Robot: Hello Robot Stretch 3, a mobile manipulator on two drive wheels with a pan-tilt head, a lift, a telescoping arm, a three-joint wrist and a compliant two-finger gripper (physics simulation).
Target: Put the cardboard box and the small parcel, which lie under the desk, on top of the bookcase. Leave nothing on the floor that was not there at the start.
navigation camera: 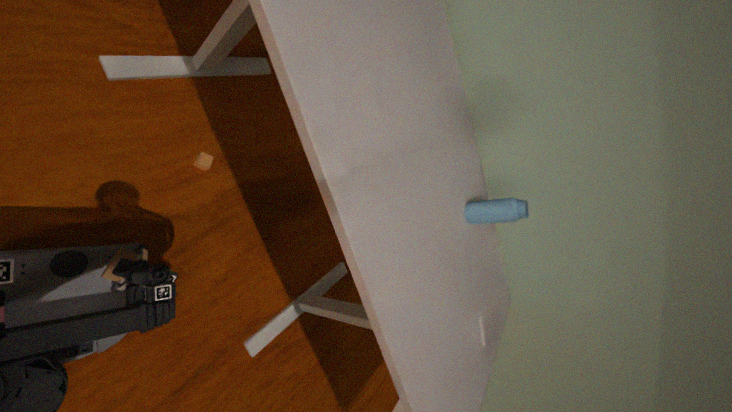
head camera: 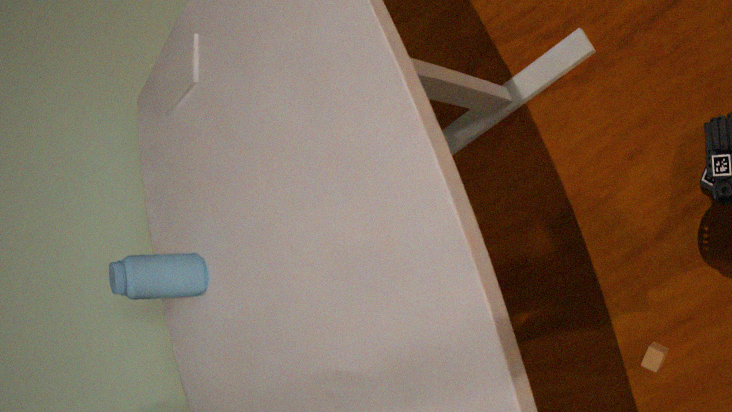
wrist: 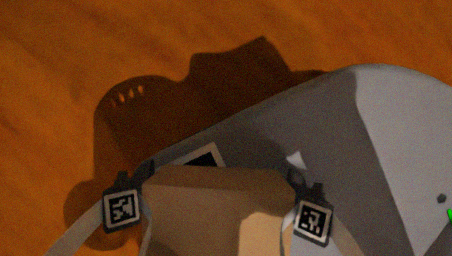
same spot on white desk: (head camera: pixel 307 168) = (navigation camera: pixel 422 276)
